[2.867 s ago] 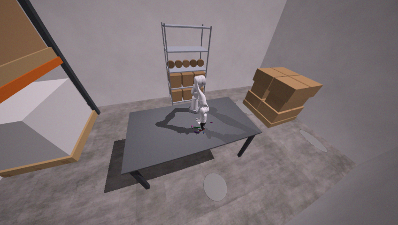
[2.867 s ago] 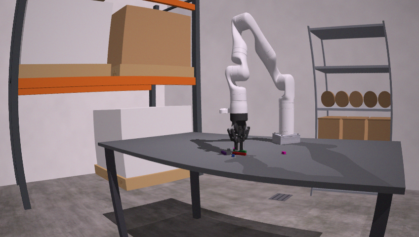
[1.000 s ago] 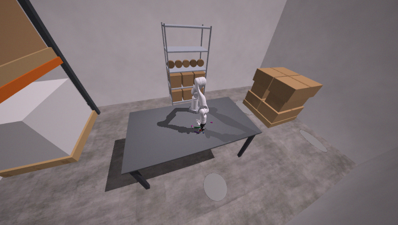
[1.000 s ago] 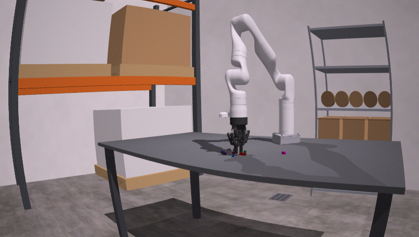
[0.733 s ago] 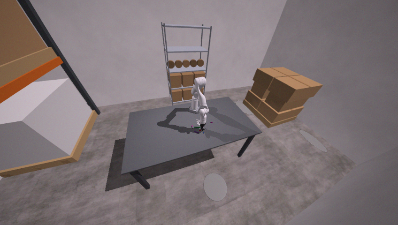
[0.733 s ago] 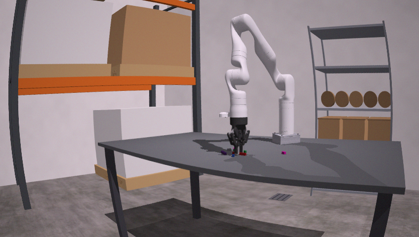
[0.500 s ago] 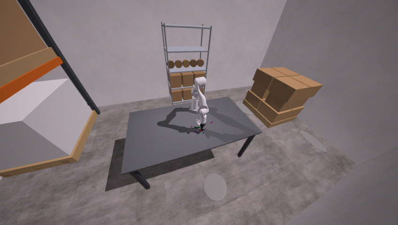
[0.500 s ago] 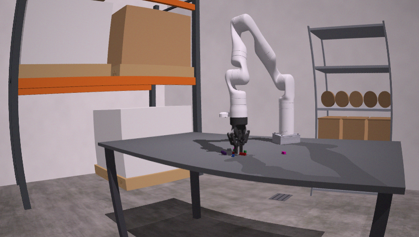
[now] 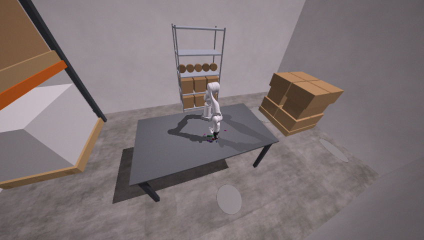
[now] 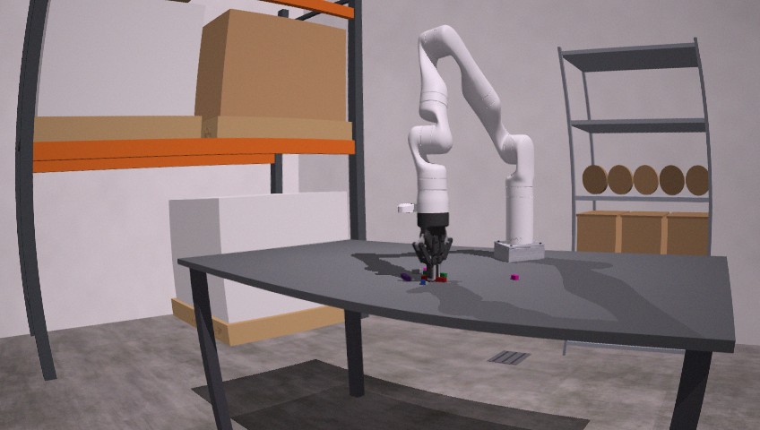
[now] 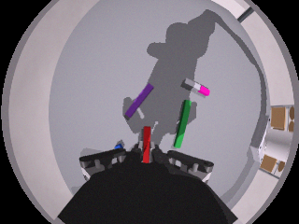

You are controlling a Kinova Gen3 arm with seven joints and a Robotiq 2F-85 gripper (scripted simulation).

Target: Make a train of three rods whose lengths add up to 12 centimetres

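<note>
Right now my hand is 20 mm above the red rod. Round my hand: purple rod: 80 mm to the right, 20 mm below; then green rod: 60 mm behind, 30 mm to the right, 20 mm below; then blue rod: 50 mm ahead, 20 mm below.
</note>
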